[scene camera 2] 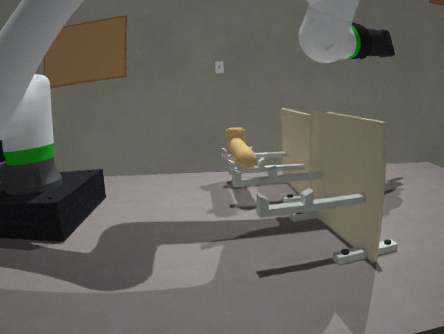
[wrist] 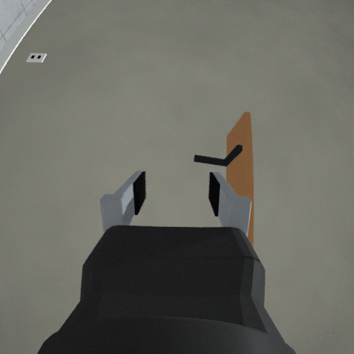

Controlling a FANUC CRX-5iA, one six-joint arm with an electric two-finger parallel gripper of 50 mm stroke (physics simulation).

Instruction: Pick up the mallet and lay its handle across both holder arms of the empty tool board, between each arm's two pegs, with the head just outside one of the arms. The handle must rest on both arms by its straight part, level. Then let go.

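Where they show: gripper, fingertip midpoint: [scene camera 2: 390, 45]; arm's base, link origin: [scene camera 2: 33, 186].
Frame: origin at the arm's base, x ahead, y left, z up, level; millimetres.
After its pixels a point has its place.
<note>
The tan mallet [scene camera 2: 242, 150] {x 452, y 123, z 43 mm} is at the pale arms of the farther tool board [scene camera 2: 295, 131] {x 572, y 216, z 70 mm}, its handle end toward the camera. Its exact contact with the arms is too small to tell. The nearer tool board [scene camera 2: 352, 165] {x 633, y -120, z 56 mm} stands upright with two pale holder arms: the near arm [scene camera 2: 330, 202] {x 586, y -184, z 19 mm} and the far arm [scene camera 2: 297, 177] {x 553, y -20, z 17 mm}, each with two pegs and no mallet handle between them. My gripper [scene camera 2: 391, 43] {x 895, y 373, z 311 mm} [wrist: 177, 184] is open and empty, high above and beyond the boards, pointing right in the scene view. The mallet and boards do not show in the wrist view.
The robot's black base block [scene camera 2: 82, 207] {x 131, y -2, z -43 mm} stands at the left. The nearer board has pale feet with black bolts, one foot [scene camera 2: 354, 254] {x 627, y -195, z -59 mm} at its front. A wall socket [wrist: 36, 58], an orange-brown panel [wrist: 239, 165] and a black bent bar [wrist: 220, 161] show in the wrist view.
</note>
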